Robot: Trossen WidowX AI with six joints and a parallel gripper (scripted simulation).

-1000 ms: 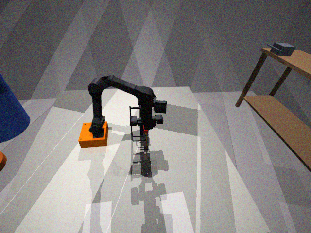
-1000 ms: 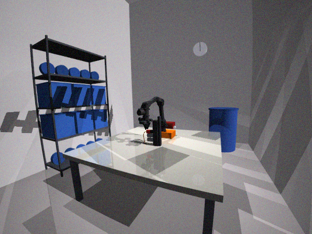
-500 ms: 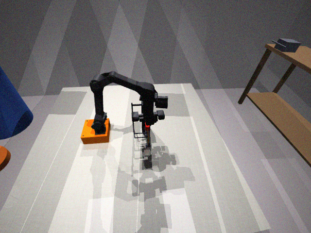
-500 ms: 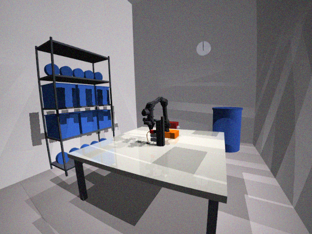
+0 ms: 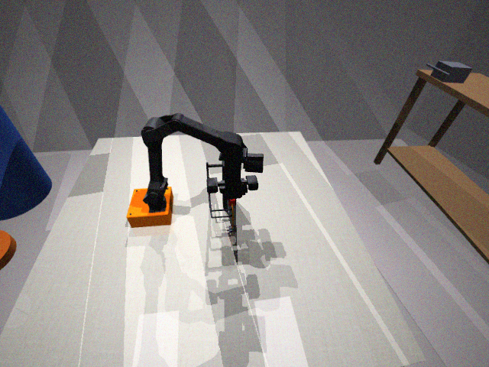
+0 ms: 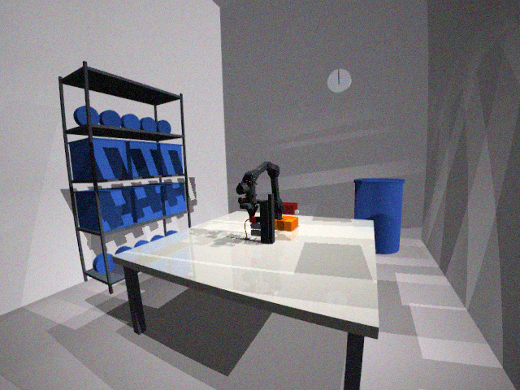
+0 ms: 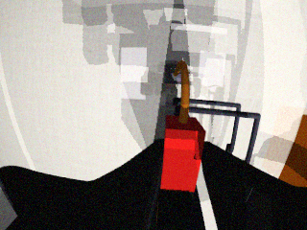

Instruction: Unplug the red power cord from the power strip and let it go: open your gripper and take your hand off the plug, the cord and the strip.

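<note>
The red plug is 3 cm to the left of my gripper tip.
</note>
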